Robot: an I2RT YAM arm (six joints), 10 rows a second.
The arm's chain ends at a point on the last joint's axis. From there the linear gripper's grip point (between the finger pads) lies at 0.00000 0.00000 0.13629 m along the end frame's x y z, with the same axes.
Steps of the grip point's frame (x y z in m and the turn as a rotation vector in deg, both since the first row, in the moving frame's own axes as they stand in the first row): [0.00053, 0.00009, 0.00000, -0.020, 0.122, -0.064]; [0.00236, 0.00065, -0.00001, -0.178, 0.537, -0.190]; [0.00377, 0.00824, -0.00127, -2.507, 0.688, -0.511]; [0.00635, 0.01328, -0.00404, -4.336, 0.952, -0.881]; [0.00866, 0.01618, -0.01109, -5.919, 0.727, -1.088]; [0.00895, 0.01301, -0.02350, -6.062, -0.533, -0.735]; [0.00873, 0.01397, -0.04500, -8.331, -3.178, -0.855]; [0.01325, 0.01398, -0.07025, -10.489, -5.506, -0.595]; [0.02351, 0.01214, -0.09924, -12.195, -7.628, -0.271]
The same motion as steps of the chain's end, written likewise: [0.00024, 0.00004, 0.00000, -0.020, 0.122, -0.064]; [0.00108, 0.00023, 0.00000, -0.178, 0.537, -0.190]; [0.00211, 0.00229, -0.00113, -2.507, 0.688, -0.511]; [0.00401, 0.00299, -0.00363, -4.336, 0.952, -0.881]; [0.00680, 0.00214, -0.01035, -5.919, 0.727, -1.088]; [0.01012, -0.00139, -0.02273, -6.062, -0.533, -0.735]; [0.01611, -0.00582, -0.04335, -8.331, -3.178, -0.855]; [0.02612, -0.01086, -0.06735, -10.489, -5.506, -0.595]; [0.04140, -0.01661, -0.09497, -12.195, -7.628, -0.271]
